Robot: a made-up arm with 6 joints. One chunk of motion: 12 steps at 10 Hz.
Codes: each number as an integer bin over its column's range. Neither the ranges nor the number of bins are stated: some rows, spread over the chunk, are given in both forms.
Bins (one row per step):
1: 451 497 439 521 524 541
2: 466 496 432 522 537 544
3: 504 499 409 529 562 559
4: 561 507 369 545 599 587
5: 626 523 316 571 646 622
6: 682 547 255 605 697 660
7: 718 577 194 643 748 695
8: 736 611 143 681 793 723
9: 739 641 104 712 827 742
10: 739 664 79 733 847 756
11: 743 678 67 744 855 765
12: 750 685 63 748 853 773
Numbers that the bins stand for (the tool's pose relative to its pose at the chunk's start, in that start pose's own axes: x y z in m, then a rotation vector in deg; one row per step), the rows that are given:
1: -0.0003 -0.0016 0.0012 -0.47 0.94 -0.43
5: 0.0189 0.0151 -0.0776 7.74 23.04 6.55
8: 0.0310 0.0714 -0.1884 25.80 49.68 15.24
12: 0.0326 0.1188 -0.2396 36.79 60.55 19.54
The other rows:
2: 0.0013 -0.0022 -0.0032 -0.31 3.29 -0.17
3: 0.0055 -0.0003 -0.0180 0.84 7.82 1.12
4: 0.0118 0.0048 -0.0436 3.47 14.53 3.53
6: 0.0251 0.0304 -0.1166 13.32 32.28 9.82
7: 0.0291 0.0496 -0.1557 19.56 41.52 12.83
9: 0.0314 0.0907 -0.2134 30.88 55.84 16.88
10: 0.0314 0.1054 -0.2294 34.33 59.46 18.08
11: 0.0318 0.1144 -0.2371 36.14 60.91 18.86

